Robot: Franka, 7 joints.
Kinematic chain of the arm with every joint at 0, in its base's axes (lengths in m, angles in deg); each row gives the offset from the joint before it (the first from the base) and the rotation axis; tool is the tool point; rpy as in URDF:
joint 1: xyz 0 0 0.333 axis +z
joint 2: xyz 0 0 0 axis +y
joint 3: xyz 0 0 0.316 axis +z
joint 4: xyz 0.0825 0 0 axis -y
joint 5: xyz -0.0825 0 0.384 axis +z
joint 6: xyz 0 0 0 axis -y
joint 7: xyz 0.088 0 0 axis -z
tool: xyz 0 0 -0.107 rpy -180 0 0
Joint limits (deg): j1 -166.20..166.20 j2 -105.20..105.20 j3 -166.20..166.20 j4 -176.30..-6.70 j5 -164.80..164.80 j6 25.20..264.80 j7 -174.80..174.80
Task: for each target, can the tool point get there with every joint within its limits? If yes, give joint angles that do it. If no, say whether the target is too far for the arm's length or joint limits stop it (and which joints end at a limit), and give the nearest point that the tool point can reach.
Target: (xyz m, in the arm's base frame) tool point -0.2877 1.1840 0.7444
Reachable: no: too far | nearest point -0.1919 0.7898 0.6074 | short by 0.428 m
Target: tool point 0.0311 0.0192 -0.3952
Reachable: no: joint limits stop it (at a limit: joint 2) | nearest point 0.0603 0.0372 -0.3165 | short by 0.086 m
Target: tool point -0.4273 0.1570 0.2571
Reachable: yes | joints -117.02 45.59 -71.23 -134.96 131.35 174.56 49.67
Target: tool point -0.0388 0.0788 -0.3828
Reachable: no: joint limits stop it (at a limit: joint 2) | nearest point -0.0470 0.0954 -0.3304 | short by 0.056 m
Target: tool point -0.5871 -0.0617 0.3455
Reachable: yes | joints 54.72 -17.24 129.66 -119.76 20.32 140.11 -73.58
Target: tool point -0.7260 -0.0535 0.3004
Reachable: yes | joints -133.40 59.53 -50.72 -90.02 -121.94 99.04 56.34
